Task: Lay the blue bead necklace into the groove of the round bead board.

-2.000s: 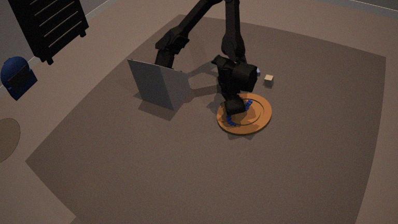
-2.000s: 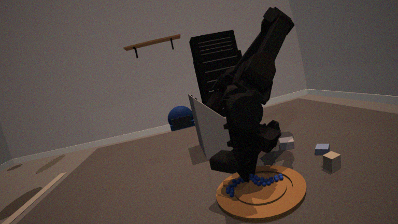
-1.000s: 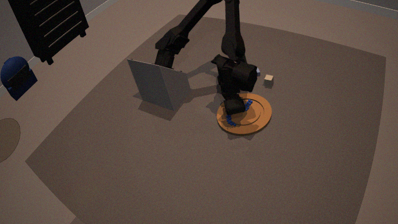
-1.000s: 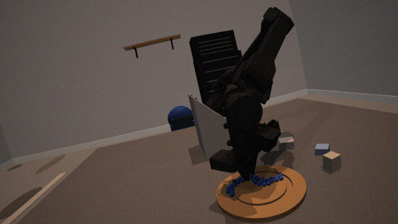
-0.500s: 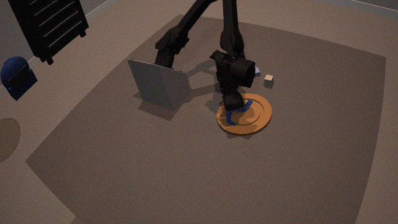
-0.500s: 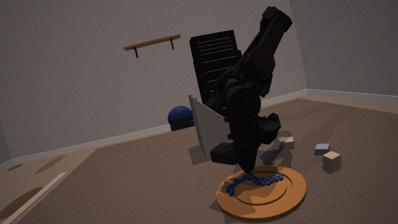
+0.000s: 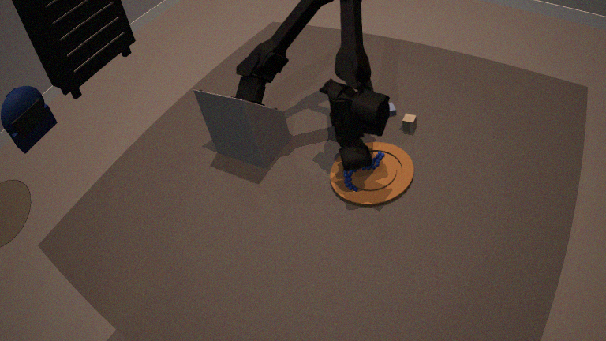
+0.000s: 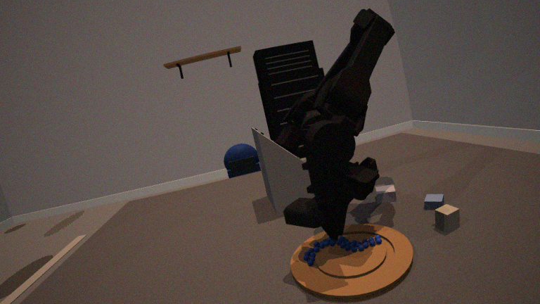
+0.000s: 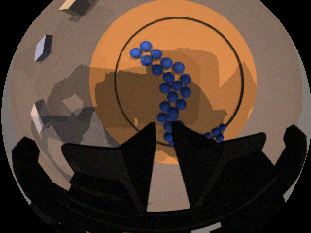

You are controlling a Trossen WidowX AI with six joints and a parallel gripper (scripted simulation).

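Now: the tan cube 50 mm ahead of my gripper tip and 190 mm to the left of it. Round my gripper tip: white block: 140 mm behind, 160 mm to the left, 10 mm below; then pale blue block: 30 mm behind, 230 mm to the left, 10 mm below.
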